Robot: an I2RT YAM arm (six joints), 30 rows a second.
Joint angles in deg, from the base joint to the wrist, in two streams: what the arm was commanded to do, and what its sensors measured. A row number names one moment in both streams.
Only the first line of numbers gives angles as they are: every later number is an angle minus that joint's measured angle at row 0.
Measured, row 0:
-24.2 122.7 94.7 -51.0 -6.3 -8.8
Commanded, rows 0 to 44:
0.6 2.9 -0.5 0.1 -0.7 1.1
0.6 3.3 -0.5 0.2 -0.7 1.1
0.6 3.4 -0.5 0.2 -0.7 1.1
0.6 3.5 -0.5 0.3 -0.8 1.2
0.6 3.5 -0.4 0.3 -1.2 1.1
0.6 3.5 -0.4 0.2 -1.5 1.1
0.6 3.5 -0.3 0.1 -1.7 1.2
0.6 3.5 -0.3 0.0 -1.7 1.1
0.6 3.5 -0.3 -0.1 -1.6 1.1
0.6 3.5 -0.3 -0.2 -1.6 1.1
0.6 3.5 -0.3 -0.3 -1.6 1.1
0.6 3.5 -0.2 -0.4 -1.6 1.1
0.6 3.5 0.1 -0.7 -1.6 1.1
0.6 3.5 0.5 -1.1 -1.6 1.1
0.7 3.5 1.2 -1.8 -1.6 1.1
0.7 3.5 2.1 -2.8 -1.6 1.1
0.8 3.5 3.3 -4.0 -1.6 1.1
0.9 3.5 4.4 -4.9 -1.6 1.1
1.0 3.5 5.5 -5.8 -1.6 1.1
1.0 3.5 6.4 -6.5 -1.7 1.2
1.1 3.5 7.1 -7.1 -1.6 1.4
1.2 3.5 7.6 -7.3 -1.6 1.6
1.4 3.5 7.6 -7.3 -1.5 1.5
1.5 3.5 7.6 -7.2 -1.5 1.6
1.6 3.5 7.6 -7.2 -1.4 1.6
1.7 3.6 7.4 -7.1 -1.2 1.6
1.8 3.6 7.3 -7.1 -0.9 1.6
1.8 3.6 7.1 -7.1 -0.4 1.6
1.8 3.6 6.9 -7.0 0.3 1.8
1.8 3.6 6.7 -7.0 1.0 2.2
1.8 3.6 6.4 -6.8 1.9 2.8
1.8 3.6 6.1 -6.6 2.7 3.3
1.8 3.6 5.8 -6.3 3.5 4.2
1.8 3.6 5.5 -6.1 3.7 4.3
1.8 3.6 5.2 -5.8 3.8 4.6
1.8 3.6 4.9 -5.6 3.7 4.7
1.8 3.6 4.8 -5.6 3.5 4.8
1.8 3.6 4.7 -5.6 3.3 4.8
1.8 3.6 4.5 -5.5 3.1 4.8
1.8 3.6 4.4 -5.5 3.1 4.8
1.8 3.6 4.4 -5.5 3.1 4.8
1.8 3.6 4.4 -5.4 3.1 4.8
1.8 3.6 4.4 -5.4 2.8 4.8
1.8 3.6 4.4 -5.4 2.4 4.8
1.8 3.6 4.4 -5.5 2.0 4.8
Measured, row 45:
1.6 3.1 5.2 -5.6 2.2 3.3
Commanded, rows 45 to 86:
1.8 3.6 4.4 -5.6 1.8 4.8
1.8 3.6 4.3 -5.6 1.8 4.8
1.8 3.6 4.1 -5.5 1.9 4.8
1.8 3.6 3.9 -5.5 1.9 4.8
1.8 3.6 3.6 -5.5 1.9 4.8
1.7 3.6 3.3 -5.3 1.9 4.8
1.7 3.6 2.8 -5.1 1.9 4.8
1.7 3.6 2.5 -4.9 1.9 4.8
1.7 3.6 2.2 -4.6 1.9 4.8
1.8 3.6 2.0 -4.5 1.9 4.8
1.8 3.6 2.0 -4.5 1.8 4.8
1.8 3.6 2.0 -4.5 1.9 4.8
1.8 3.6 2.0 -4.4 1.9 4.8
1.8 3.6 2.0 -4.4 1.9 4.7
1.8 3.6 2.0 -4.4 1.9 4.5
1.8 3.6 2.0 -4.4 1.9 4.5
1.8 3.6 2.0 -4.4 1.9 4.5
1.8 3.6 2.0 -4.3 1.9 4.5
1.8 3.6 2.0 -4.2 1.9 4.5
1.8 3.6 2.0 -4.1 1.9 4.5
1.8 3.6 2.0 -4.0 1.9 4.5
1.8 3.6 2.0 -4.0 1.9 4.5
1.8 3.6 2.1 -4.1 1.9 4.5
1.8 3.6 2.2 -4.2 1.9 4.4
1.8 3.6 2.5 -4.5 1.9 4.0
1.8 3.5 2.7 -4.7 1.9 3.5
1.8 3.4 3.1 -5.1 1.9 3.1
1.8 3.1 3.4 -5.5 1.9 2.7
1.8 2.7 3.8 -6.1 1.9 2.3
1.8 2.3 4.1 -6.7 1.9 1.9
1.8 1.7 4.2 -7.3 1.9 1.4
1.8 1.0 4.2 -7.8 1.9 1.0
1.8 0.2 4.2 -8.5 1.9 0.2
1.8 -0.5 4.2 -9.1 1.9 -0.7
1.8 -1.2 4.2 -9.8 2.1 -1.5
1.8 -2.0 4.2 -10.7 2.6 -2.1
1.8 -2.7 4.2 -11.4 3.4 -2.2
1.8 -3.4 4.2 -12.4 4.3 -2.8
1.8 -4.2 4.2 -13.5 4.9 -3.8
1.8 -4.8 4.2 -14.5 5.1 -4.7
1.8 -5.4 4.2 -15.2 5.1 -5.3
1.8 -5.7 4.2 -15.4 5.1 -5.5
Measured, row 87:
1.6 -2.2 2.7 -14.8 3.5 -2.3
